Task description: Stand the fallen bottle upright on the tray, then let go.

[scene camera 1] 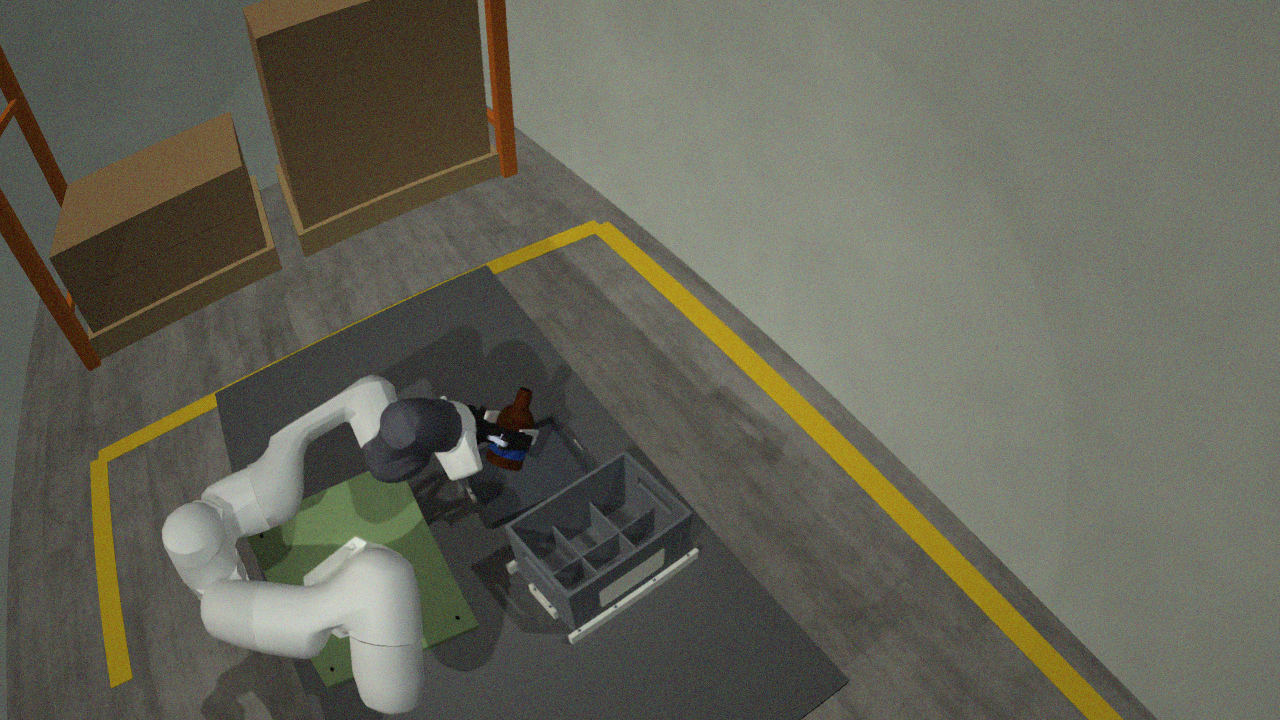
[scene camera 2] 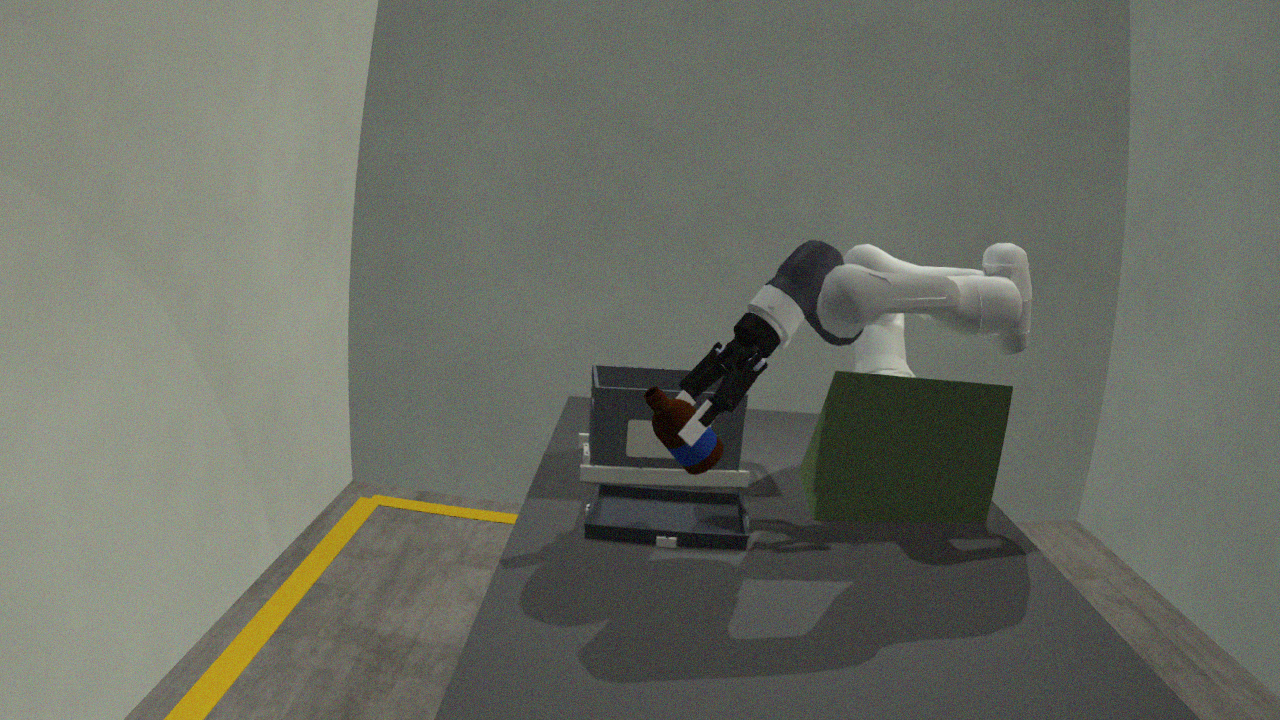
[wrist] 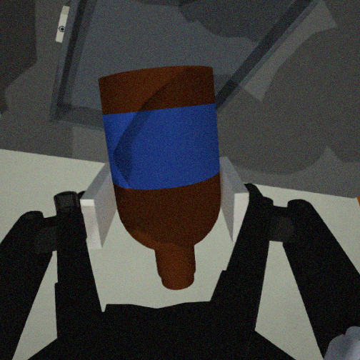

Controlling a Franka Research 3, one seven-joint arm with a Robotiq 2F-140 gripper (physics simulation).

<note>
I see my gripper and a brown bottle.
My gripper shows as well in scene camera 1 and in the wrist view.
</note>
